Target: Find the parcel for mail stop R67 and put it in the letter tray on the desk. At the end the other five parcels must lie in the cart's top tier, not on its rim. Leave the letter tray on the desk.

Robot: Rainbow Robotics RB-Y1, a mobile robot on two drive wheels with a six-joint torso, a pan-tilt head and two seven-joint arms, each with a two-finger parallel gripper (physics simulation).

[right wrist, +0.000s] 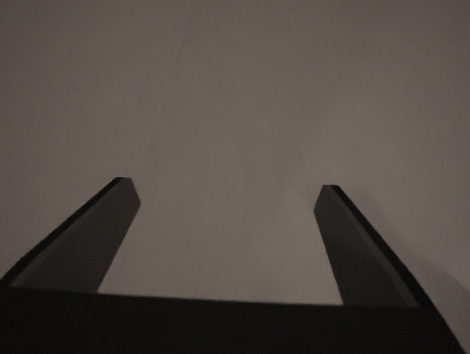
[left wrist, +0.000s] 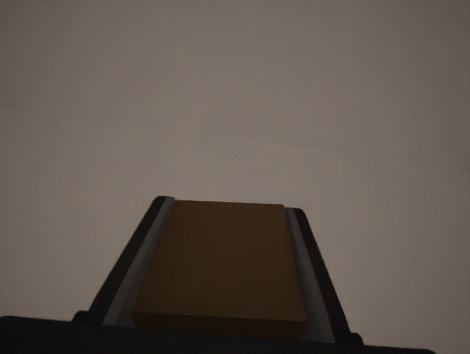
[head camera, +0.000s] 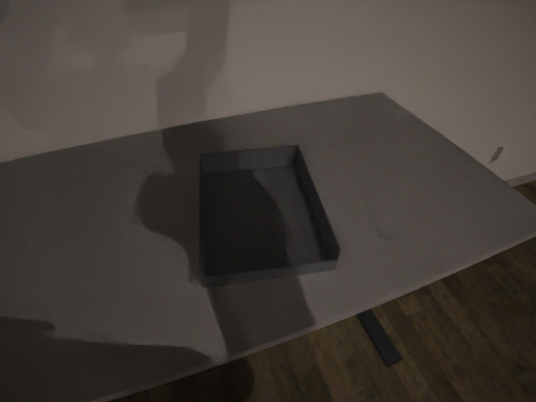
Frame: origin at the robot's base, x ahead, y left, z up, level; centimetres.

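Where they show: left gripper, between the fingertips: (left wrist: 228,215); right gripper, between the fingertips: (right wrist: 226,194).
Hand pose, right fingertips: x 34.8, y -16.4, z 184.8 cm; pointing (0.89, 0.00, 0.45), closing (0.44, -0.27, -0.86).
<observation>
Things, the pixels of their top centre, and the offset from my right fingertips. Level surfaces: height alone.
- dark grey letter tray, centre of its top: (head camera: 258,194) dx +0.5, dy +18.7, dz -83.2 cm
- desk, height of its surface: dz -89.8 cm
- brown parcel, centre of its top: (left wrist: 244,317) dx -4.5, dy +31.4, dz +10.5 cm
- wooden floor, height of its surface: dz -184.8 cm
The dark grey letter tray (head camera: 270,274) stands on the desk (head camera: 400,200) in the head view, near the middle of the picture. No parcel shows inside it, and shadow covers much of its floor. My left gripper (left wrist: 228,215) is shut on a brown parcel (left wrist: 225,260), which lies flat between its two fingers in the left wrist view. No label shows on the visible face. My right gripper (right wrist: 226,194) is open and empty in the right wrist view. Neither gripper shows in the head view, so their distance from the tray cannot be told. The cart and the other parcels do not show.
A pale wall (head camera: 350,45) stands behind the desk. The desk's front edge slants up toward the right, with wooden floor (head camera: 450,310) below it. A dark desk foot (head camera: 380,340) lies on the floor. Broad shadows fall over the wall, desk and tray.
</observation>
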